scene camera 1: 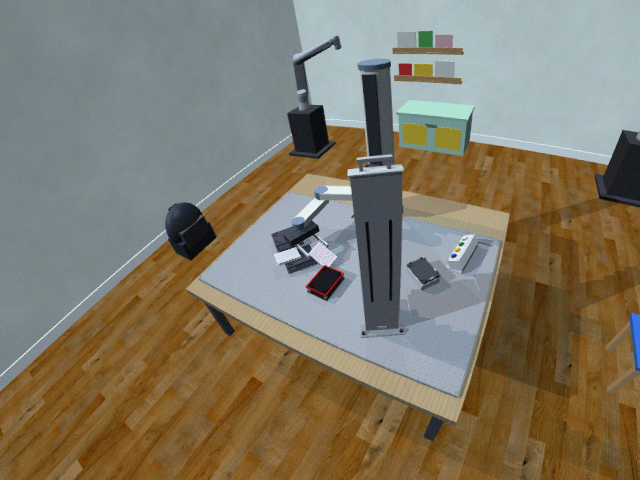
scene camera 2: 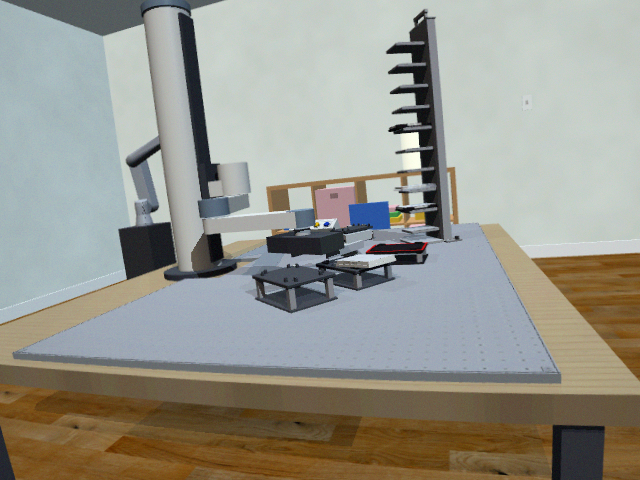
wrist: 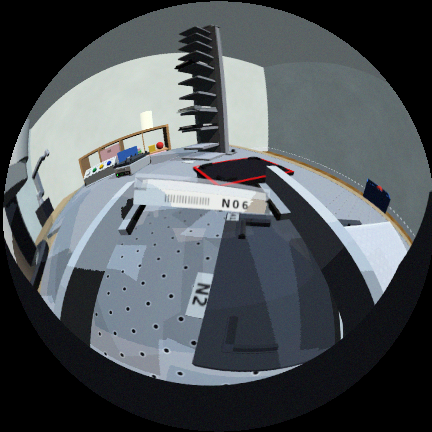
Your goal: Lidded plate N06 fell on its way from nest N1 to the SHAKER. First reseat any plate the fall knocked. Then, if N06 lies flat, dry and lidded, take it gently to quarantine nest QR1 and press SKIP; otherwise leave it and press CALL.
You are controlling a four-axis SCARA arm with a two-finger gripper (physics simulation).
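Seen in the pictures: gripper, fingertip midpoint: [scene camera 1: 318, 251] [scene camera 2: 344, 243] [wrist: 198, 180]; arm's base, origin of the base link: [scene camera 2: 201, 272].
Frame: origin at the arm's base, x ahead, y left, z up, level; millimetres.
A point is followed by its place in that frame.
Observation:
My gripper [scene camera 1: 314, 248] @[x 557, y -125, z 91 mm] [wrist: 198, 180] @[x 557, y -125, z 91 mm] is shut on plate N06 [scene camera 1: 323, 254] [wrist: 200, 195], across its sides. N06 looks upright; pinkish wells show from above and a clear lid-like rim lies over its labelled side. Its height above the mat is unclear. A second white plate [scene camera 1: 286, 256] @[x 647, y -275, z 79 mm] [scene camera 2: 364, 260] @[x 648, y -318, z 80 mm] lies off-square on a dark nest [scene camera 1: 301, 265] @[x 626, y -206, z 18 mm] [scene camera 2: 358, 279] @[x 630, y -321, z 37 mm]; its exact seating is unclear. A bare dark nest [scene camera 2: 293, 276] @[x 508, y -411, z 71 mm] stands beside it, partly under the hand in scene camera 1. A red-rimmed black nest [scene camera 1: 325, 281] @[x 693, y -7, z 53 mm] [scene camera 2: 397, 248] @[x 688, y -35, z 53 mm] [wrist: 245, 170] @[x 674, y -36, z 53 mm] stands beyond N06. The N2 label [wrist: 201, 295] @[x 525, y -175, z 15 mm] lies on the mat.
The tall shelved tower [scene camera 1: 379, 206] @[x 805, y 347, z 664 mm] [scene camera 2: 436, 129] @[x 817, y 269, z 402 mm] [wrist: 222, 100] @[x 818, y 269, z 243 mm] stands beyond the red-rimmed nest. A dark-topped device [scene camera 1: 422, 271] @[x 467, y 403, z 68 mm] [scene camera 2: 358, 235] @[x 489, y 367, z 41 mm] [wrist: 132, 164] @[x 462, y 333, z 48 mm] and the button box [scene camera 1: 461, 252] @[x 294, y 549, z 89 mm] [wrist: 101, 169] @[x 269, y 514, z 73 mm] stand on the other side. The arm's column [scene camera 1: 379, 118] @[x 66, y 36, z 628 mm] [scene camera 2: 173, 139] @[x 16, y -73, z 452 mm] rises at the table edge.

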